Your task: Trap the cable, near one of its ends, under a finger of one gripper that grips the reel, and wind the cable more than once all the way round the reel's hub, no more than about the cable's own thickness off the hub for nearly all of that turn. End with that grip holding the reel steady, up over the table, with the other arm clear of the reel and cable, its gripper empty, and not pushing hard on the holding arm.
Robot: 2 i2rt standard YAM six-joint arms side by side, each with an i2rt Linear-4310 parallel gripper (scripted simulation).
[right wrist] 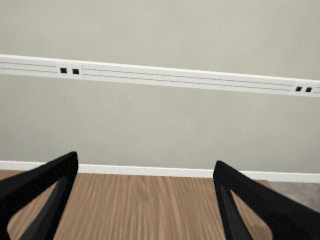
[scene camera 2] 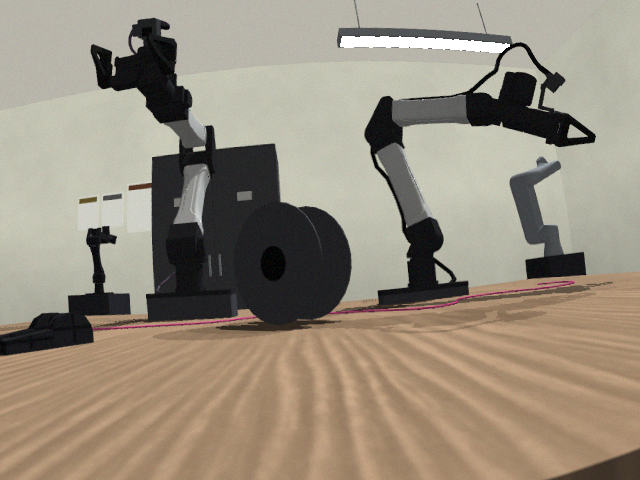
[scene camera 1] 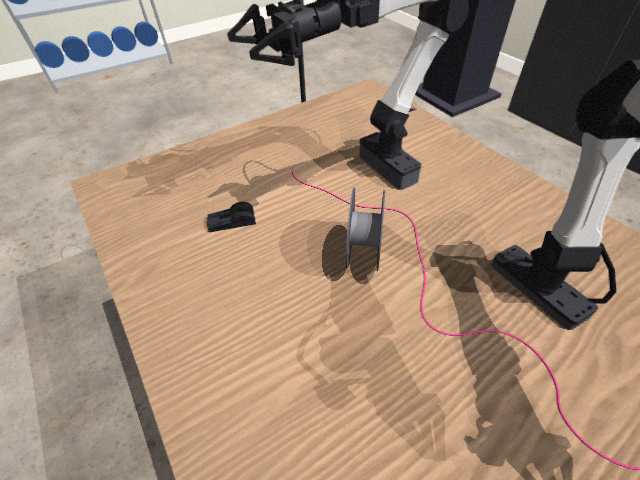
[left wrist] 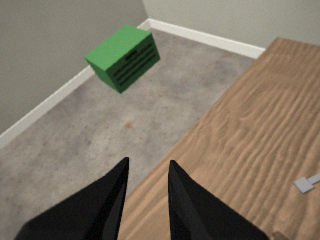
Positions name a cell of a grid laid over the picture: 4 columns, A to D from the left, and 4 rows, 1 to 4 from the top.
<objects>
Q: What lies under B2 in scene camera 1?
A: A small black device.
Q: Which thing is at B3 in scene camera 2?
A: A dark grey reel.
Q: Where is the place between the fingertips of the right gripper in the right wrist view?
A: B3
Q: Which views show the right gripper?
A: The right wrist view, scene camera 2 and scene camera 1 only.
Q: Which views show the left gripper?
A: Scene camera 2 and the left wrist view only.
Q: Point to a dark grey reel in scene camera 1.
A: C2
</objects>
